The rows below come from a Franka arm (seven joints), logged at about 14 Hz.
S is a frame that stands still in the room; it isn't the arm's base.
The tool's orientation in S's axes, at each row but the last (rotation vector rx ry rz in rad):
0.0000 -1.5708 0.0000
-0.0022 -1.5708 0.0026
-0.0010 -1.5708 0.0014
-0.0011 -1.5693 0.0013
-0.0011 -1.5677 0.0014
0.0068 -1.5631 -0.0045
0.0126 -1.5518 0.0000
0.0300 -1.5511 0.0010
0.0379 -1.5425 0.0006
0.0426 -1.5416 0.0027
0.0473 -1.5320 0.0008
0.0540 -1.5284 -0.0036
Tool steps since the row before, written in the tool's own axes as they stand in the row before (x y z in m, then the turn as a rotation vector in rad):
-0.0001 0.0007 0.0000 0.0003 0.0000 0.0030
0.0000 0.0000 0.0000 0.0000 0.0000 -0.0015
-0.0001 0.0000 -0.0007 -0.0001 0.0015 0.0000
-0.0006 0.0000 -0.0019 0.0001 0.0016 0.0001
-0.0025 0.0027 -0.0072 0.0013 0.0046 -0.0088
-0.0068 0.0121 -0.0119 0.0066 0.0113 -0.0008
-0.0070 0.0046 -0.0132 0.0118 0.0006 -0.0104
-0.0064 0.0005 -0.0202 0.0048 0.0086 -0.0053
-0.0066 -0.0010 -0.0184 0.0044 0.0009 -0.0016
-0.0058 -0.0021 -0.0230 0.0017 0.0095 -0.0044
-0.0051 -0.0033 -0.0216 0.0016 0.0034 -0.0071
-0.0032 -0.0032 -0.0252 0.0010 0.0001 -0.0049
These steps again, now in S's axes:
0.0000 0.0007 -0.0001 -0.0030 0.0000 0.0003
0.0000 0.0000 0.0000 0.0015 0.0000 0.0000
0.0007 0.0000 -0.0001 0.0000 0.0015 -0.0001
0.0019 0.0000 -0.0006 -0.0001 0.0016 0.0001
0.0072 0.0027 -0.0025 0.0088 0.0046 0.0013
0.0118 0.0122 -0.0068 0.0008 0.0113 0.0067
0.0130 0.0048 -0.0072 0.0106 0.0006 0.0116
0.0201 0.0010 -0.0068 0.0052 0.0086 0.0049
0.0182 -0.0004 -0.0071 0.0017 0.0008 0.0044
0.0229 -0.0013 -0.0065 0.0042 0.0096 0.0018
0.0215 -0.0025 -0.0060 0.0071 0.0036 0.0014
0.0251 -0.0022 -0.0044 0.0049 0.0002 0.0008

